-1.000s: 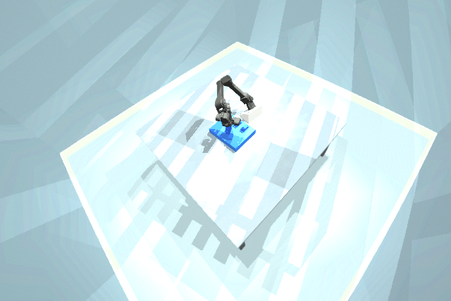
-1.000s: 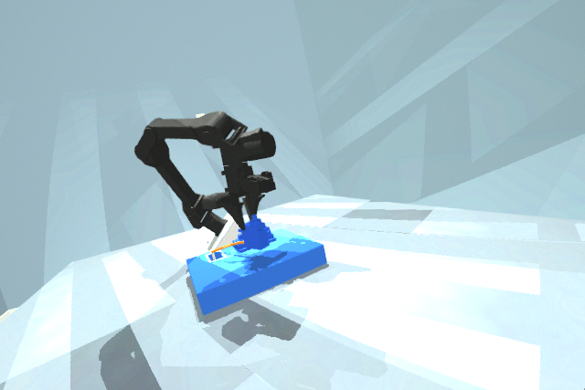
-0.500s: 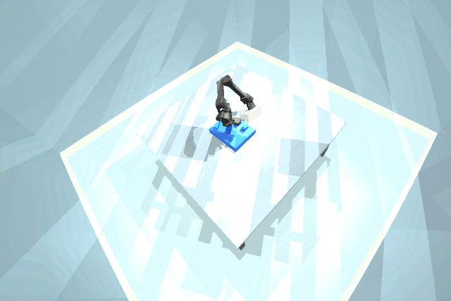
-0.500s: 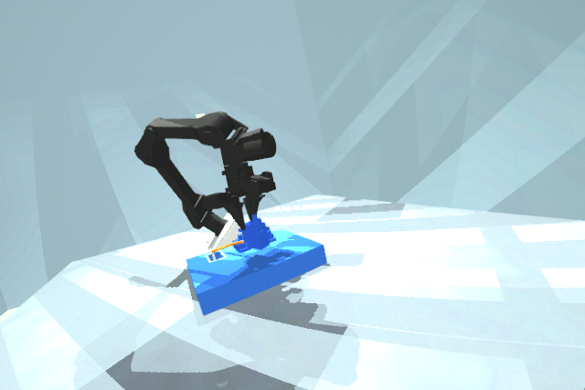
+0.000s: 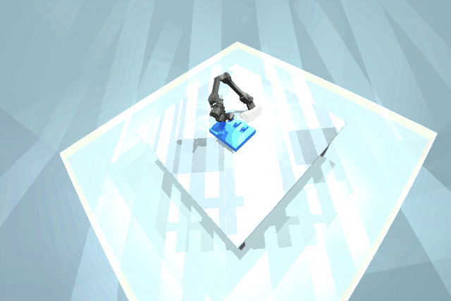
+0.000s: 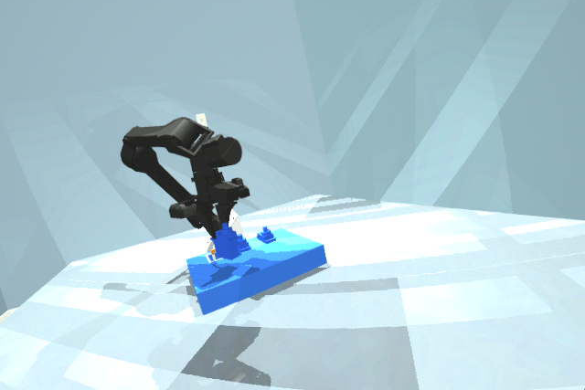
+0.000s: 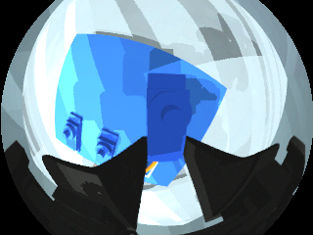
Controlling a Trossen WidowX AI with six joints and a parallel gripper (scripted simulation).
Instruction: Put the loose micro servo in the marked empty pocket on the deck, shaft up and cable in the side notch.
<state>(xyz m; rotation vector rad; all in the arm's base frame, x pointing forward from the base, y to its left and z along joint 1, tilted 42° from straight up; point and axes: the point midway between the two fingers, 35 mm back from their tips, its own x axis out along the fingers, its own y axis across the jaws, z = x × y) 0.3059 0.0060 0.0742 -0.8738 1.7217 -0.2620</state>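
Right now my gripper tip is 1 cm short of the blue deck, 6 cm to the right of it and 10 cm above it.
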